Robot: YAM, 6 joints.
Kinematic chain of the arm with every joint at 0, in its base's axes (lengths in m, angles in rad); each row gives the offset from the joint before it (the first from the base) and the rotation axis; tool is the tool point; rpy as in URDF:
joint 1: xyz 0 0 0.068 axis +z
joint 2: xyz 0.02 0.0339 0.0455 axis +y
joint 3: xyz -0.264 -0.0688 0 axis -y
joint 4: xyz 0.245 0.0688 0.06 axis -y
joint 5: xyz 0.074 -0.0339 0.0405 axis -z
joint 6: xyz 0.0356 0 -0.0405 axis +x
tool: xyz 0 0 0 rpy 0 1.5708 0
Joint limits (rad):
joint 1: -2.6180..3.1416
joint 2: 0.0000..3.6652
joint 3: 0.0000..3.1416
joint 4: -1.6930..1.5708
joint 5: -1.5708..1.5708
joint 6: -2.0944..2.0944
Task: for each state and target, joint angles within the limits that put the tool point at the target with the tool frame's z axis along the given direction. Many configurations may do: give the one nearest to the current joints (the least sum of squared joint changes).
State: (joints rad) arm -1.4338 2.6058 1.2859 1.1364 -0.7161 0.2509
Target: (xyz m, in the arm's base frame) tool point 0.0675 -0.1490 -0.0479 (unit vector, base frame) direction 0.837 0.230 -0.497
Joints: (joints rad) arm -1.3353 2.4043 0.3955 0.3809 -1.0499 0.2509
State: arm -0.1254 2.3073 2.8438 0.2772 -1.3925 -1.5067
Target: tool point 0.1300 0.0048 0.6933 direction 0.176 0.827 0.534
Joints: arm -0.1966 1.5215 2.3669 0.7046 -1.0074 -1.5067
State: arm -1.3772 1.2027 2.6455 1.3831 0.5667 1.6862
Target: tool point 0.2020 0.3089 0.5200 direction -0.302 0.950 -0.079
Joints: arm -2.2291 0.8420 2.6622 1.4598 0.9616 1.6862
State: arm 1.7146 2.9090 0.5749 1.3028 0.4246 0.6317
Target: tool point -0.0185 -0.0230 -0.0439 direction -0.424 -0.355 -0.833
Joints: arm 1.2534 3.3620 0.0023 1.2756 -0.2964 0.6317
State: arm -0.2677 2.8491 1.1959 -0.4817 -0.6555 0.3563
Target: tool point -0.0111 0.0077 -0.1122 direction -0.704 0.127 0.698
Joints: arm 0.2235 3.6634 1.0363 -1.3291 -0.2838 0.3563
